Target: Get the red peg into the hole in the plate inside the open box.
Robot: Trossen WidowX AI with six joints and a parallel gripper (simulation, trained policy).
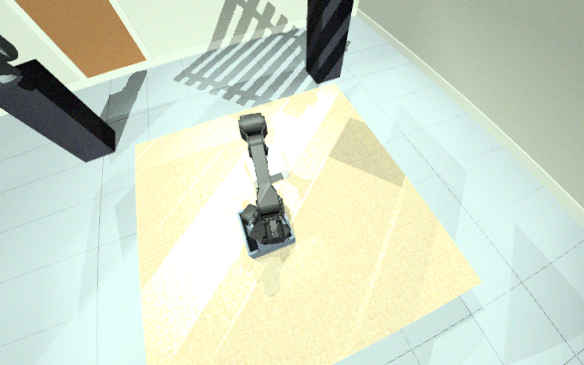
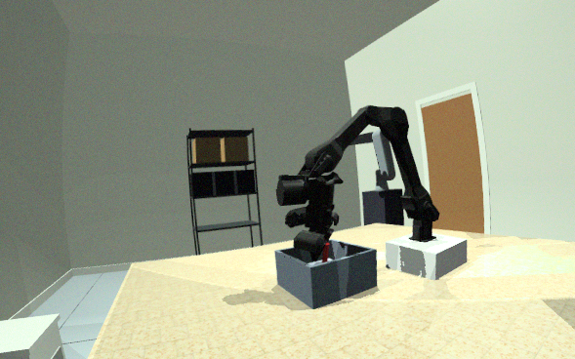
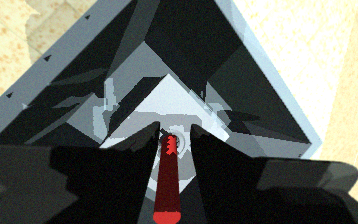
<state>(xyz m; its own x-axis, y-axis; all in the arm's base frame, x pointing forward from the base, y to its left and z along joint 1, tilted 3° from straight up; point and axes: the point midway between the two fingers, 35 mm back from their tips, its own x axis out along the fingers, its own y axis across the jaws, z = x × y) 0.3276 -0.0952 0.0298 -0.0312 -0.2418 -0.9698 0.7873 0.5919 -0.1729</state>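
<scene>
The red peg lies 1 cm behind my gripper tip, 2 cm to the left of it and 1 cm above it. From my gripper tip the other things lie so: grey box 1 cm behind, 2 cm to the left, 5 cm below.
</scene>
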